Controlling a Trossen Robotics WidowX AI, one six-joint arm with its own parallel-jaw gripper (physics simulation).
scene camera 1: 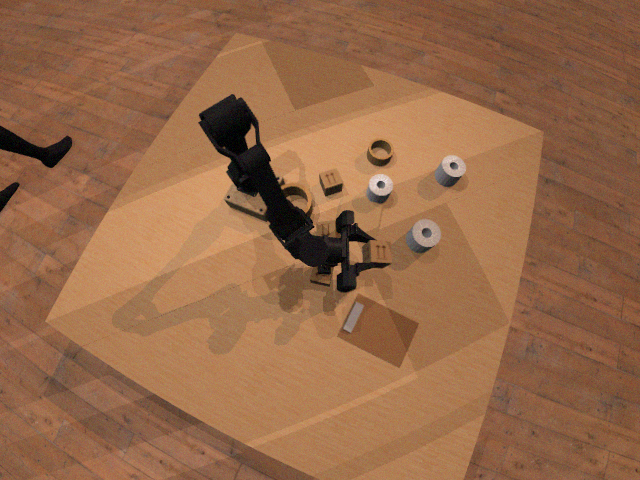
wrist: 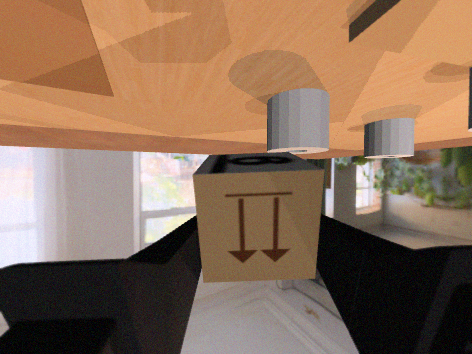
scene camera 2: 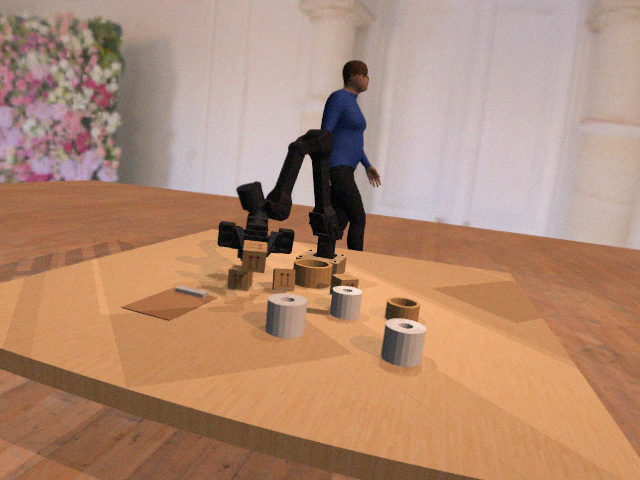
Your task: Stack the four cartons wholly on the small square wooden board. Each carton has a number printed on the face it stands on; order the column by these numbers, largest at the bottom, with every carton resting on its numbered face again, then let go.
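Places are measured from the arm's base along level axes (x ahead, y down, z left), in millimetres.
Pixels of known places: gripper, fingertip midpoint: (scene camera 1: pixel 378 253) (wrist: pixel 253 216) (scene camera 2: pixel 254 253); arm's base, link origin: (scene camera 1: pixel 250 184) (scene camera 2: pixel 325 255).
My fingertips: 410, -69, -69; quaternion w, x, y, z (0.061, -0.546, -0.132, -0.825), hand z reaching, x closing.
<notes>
Ahead of a thing's pixels: the offset from my fingertips to its top centre, as dx, dy, dz. "spot": to the spot under its first point.
My gripper (scene camera 1: pixel 379 252) (scene camera 2: pixel 254 256) (wrist: pixel 253 216) is shut on a brown carton @[-3, -27, -2] (scene camera 1: pixel 377 253) (scene camera 2: pixel 254 261) (wrist: pixel 260 227), holding it upright above the table. Its dark numbered face points down and appears to read 8. One carton @[-202, +72, +181] (scene camera 1: pixel 330 181) (scene camera 2: pixel 344 281) stands beside the large ring. Another carton @[-143, +57, +28] (scene camera 1: pixel 325 227) (scene camera 2: pixel 283 279) is partly covered by the arm in scene camera 1. A third carton @[-114, +72, -84] (scene camera 1: pixel 321 278) (scene camera 2: pixel 240 277) stands below the wrist. Their numbers are hidden. A thin, table-coloured board @[-81, +114, +115] (scene camera 1: pixel 366 211) (scene camera 2: pixel 316 303) appears to lie near the middle roll; its dark side @[spot: -30, +115, +63] (wrist: pixel 374 20) shows in the wrist view.
Grey-white rolls @[+108, +57, +126] (scene camera 1: pixel 423 236) @[+126, +60, +369] (scene camera 1: pixel 450 171) @[-59, +66, +217] (scene camera 1: pixel 379 189) (wrist: pixel 298 120) (wrist: pixel 389 137) stand beyond the gripper. A large ring @[-274, +66, +69] (scene camera 1: pixel 309 201) (scene camera 2: pixel 312 276) and a small ring @[-101, +84, +349] (scene camera 1: pixel 381 162) (scene camera 2: pixel 402 313) stand on the table. A brown clipboard-like panel @[+88, +113, -161] (scene camera 1: pixel 385 330) (scene camera 2: pixel 162 305) bears a grey bar @[spot: +10, +114, -158] (scene camera 1: pixel 353 317) (scene camera 2: pixel 191 291).
</notes>
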